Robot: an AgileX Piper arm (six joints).
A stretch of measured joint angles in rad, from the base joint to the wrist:
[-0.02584, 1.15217, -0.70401, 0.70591, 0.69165, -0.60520]
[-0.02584, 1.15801, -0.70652, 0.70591, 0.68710, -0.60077]
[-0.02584, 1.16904, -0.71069, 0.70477, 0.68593, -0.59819]
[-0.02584, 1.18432, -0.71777, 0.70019, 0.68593, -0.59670]
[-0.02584, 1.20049, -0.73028, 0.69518, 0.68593, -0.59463]
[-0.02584, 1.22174, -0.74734, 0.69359, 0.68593, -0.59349]
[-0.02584, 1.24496, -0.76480, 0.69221, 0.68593, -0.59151]
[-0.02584, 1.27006, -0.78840, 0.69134, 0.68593, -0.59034]
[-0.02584, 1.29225, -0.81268, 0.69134, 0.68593, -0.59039]
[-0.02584, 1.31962, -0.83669, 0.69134, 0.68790, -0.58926]
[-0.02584, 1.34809, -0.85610, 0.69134, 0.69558, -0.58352]
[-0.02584, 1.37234, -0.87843, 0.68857, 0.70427, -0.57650]
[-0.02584, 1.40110, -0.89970, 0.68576, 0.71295, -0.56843]
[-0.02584, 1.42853, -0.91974, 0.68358, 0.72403, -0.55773]
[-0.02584, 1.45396, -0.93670, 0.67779, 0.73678, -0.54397]
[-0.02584, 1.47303, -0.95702, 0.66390, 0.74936, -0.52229]
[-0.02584, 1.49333, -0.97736, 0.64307, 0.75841, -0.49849]
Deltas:
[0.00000, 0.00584, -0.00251, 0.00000, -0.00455, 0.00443]
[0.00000, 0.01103, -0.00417, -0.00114, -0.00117, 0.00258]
[0.00000, 0.01528, -0.00708, -0.00458, 0.00000, 0.00149]
[0.00000, 0.01617, -0.01251, -0.00501, 0.00000, 0.00207]
[0.00000, 0.02125, -0.01706, -0.00159, 0.00000, 0.00114]
[0.00000, 0.02322, -0.01746, -0.00138, 0.00000, 0.00198]
[0.00000, 0.02510, -0.02360, -0.00087, 0.00000, 0.00117]
[0.00000, 0.02219, -0.02428, 0.00000, 0.00000, -0.00005]
[0.00000, 0.02737, -0.02401, 0.00000, 0.00197, 0.00113]
[0.00000, 0.02847, -0.01941, 0.00000, 0.00768, 0.00574]
[0.00000, 0.02425, -0.02233, -0.00277, 0.00869, 0.00702]
[0.00000, 0.02876, -0.02127, -0.00281, 0.00868, 0.00807]
[0.00000, 0.02743, -0.02004, -0.00218, 0.01108, 0.01070]
[0.00000, 0.02543, -0.01696, -0.00579, 0.01275, 0.01376]
[0.00000, 0.01907, -0.02032, -0.01389, 0.01258, 0.02168]
[0.00000, 0.02030, -0.02034, -0.02083, 0.00905, 0.02380]

